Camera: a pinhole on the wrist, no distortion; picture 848 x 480 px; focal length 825.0 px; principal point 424.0 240.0 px. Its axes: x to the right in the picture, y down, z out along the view. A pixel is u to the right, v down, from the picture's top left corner.
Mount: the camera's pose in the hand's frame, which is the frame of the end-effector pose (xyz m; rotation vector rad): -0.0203 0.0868 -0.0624 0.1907 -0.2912 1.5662
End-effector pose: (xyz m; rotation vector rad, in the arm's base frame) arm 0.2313 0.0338 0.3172 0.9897 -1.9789 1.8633
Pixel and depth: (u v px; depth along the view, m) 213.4 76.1 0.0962
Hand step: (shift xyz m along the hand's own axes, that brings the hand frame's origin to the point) -0.0067 0.0343 0.0229
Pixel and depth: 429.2 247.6 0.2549
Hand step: -0.0383 0.0114 0.1804
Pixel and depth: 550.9 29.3 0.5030
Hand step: 0.0755 0.0086 0.4477
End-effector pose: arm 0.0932 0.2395 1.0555 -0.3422 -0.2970 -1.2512
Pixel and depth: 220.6 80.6 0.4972
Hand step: 0.0473 -0.1802 0.3799
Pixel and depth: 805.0 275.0 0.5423
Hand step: -0.0814 0.1618 0.5275
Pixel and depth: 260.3 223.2 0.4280
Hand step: -0.0363 -0.1234 0.3197
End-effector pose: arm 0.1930 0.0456 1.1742 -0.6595 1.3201 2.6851
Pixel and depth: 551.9 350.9 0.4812
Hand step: -0.1158 0.0127 0.4137
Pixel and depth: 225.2 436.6 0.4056
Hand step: -0.1398 -0.1288 0.2878
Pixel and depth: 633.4 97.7 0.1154
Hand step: -0.0081 0.0799 0.0575
